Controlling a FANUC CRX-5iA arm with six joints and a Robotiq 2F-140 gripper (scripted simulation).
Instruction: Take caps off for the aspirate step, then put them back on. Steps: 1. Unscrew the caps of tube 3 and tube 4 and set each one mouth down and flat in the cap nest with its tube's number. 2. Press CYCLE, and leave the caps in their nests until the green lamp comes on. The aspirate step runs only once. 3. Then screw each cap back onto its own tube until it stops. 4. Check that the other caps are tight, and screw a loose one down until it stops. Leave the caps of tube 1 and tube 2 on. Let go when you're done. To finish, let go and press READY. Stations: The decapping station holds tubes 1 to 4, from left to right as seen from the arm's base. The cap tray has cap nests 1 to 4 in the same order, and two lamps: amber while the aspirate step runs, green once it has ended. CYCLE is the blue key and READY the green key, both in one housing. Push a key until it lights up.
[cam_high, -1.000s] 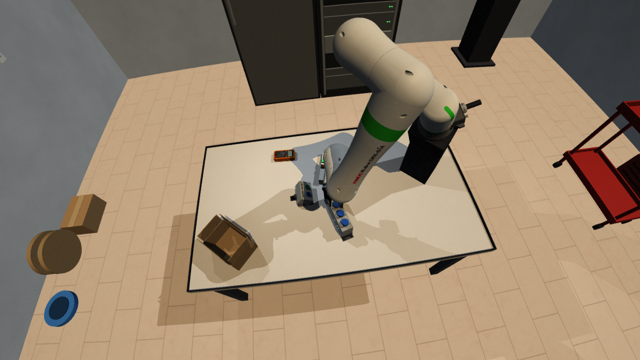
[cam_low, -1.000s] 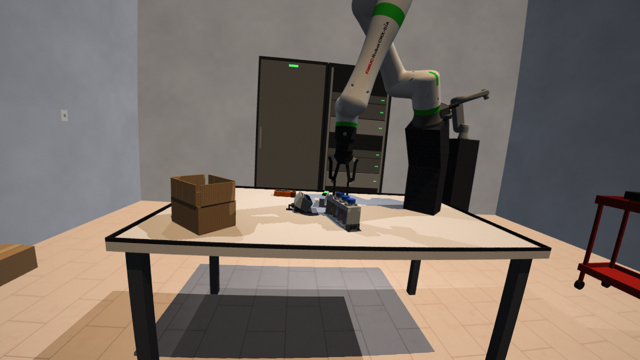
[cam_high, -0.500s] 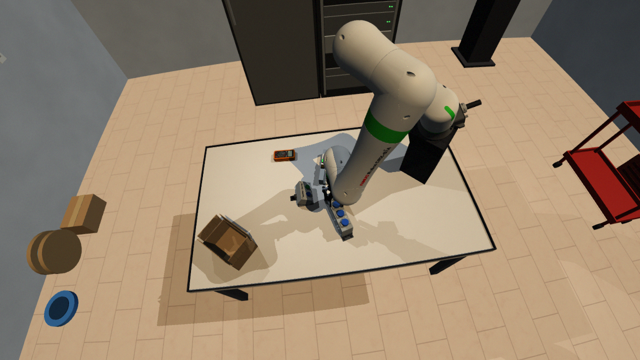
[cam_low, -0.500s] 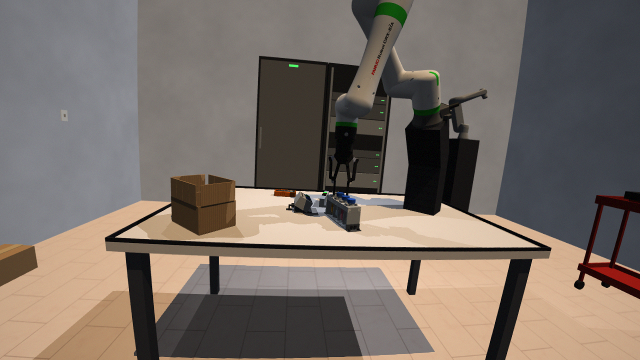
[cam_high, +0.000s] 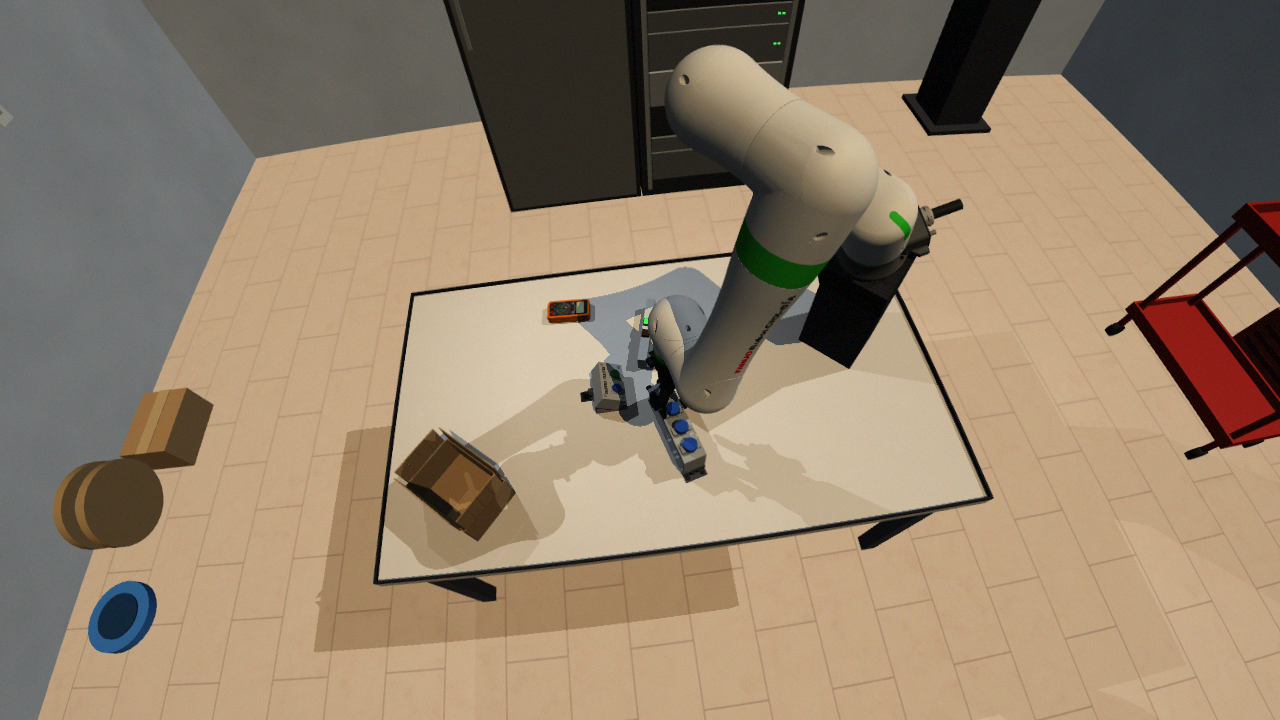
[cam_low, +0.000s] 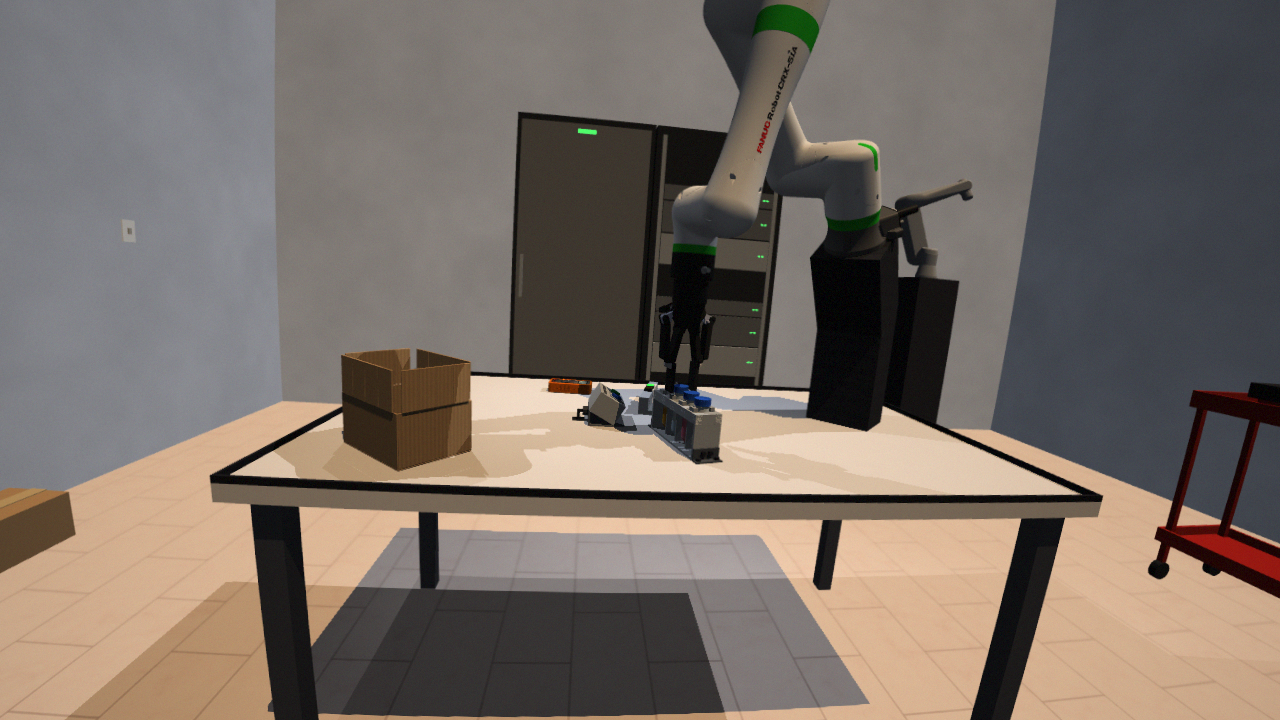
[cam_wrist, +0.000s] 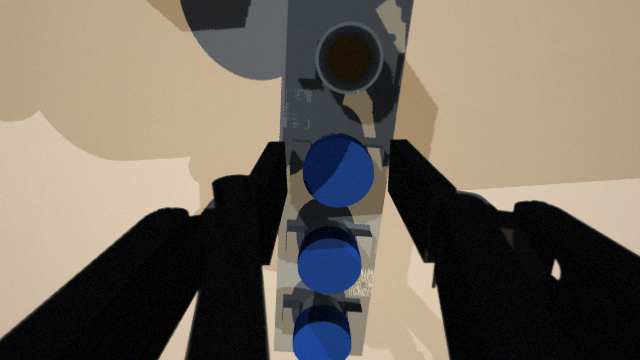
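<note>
Right now my hand is 30 mm above the blue cap. From my hand the other things lie so: blue cycle key (140 mm ahead, 110 mm to the right, 80 mm below); key housing (160 mm ahead, 130 mm to the right, 90 mm below); green ready key (140 mm ahead, 150 mm to the right, 80 mm below).
</note>
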